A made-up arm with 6 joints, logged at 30 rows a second.
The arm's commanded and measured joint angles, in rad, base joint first. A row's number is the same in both.
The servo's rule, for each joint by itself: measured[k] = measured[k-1] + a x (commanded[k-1-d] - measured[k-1]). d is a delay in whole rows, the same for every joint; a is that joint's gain. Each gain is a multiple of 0.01, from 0.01 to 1. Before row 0 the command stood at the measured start. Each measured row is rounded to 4 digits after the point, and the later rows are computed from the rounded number. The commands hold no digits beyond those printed.
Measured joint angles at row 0:
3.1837 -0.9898 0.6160 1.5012 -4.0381 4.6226
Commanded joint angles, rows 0 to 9:
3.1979 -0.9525 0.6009 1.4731 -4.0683 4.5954
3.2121 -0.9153 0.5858 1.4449 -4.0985 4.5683
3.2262 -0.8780 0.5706 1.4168 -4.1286 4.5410
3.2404 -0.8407 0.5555 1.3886 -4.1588 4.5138
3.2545 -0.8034 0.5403 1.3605 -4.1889 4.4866
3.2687 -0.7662 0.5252 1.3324 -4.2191 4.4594
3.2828 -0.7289 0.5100 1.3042 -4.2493 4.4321
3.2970 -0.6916 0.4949 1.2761 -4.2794 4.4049
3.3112 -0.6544 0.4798 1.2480 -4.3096 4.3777
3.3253 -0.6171 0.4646 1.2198 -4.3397 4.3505
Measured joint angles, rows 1 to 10:
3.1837 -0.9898 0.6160 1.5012 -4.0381 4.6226
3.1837 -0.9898 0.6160 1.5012 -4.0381 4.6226
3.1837 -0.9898 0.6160 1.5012 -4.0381 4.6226
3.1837 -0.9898 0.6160 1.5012 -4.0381 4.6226
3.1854 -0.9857 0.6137 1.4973 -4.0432 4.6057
3.1886 -0.9780 0.6095 1.4900 -4.0526 4.5825
3.1931 -0.9670 0.6037 1.4798 -4.0655 4.5568
3.1988 -0.9531 0.5965 1.4670 -4.0814 4.5301
3.2055 -0.9366 0.5881 1.4521 -4.0997 4.5031
3.2131 -0.9179 0.5787 1.4353 -4.1200 4.4760
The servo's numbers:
d 4
a 0.12 0.11 0.15 0.14 0.17 0.62

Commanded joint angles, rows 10 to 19:
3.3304 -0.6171 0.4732 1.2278 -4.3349 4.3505
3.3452 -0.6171 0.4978 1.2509 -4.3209 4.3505
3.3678 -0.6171 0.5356 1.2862 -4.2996 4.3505
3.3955 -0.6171 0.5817 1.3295 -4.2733 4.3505
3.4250 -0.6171 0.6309 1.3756 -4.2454 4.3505
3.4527 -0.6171 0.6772 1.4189 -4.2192 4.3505
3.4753 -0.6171 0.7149 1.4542 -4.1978 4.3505
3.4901 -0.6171 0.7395 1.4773 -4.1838 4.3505
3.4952 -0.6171 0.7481 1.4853 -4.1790 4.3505
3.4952 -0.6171 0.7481 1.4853 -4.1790 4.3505
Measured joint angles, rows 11 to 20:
3.2215 -0.8971 0.5684 1.4169 -4.1420 4.4488
3.2306 -0.8745 0.5574 1.3972 -4.1654 4.4216
3.2403 -0.8503 0.5458 1.3763 -4.1899 4.3944
3.2505 -0.8246 0.5336 1.3544 -4.2154 4.3672
3.2601 -0.8018 0.5245 1.3367 -4.2357 4.3568
3.2703 -0.7815 0.5205 1.3247 -4.2502 4.3529
3.2820 -0.7634 0.5228 1.3193 -4.2586 4.3514
3.2956 -0.7473 0.5316 1.3207 -4.2611 4.3508
3.3111 -0.7330 0.5465 1.3284 -4.2584 4.3506
3.3281 -0.7203 0.5661 1.3411 -4.2517 4.3505

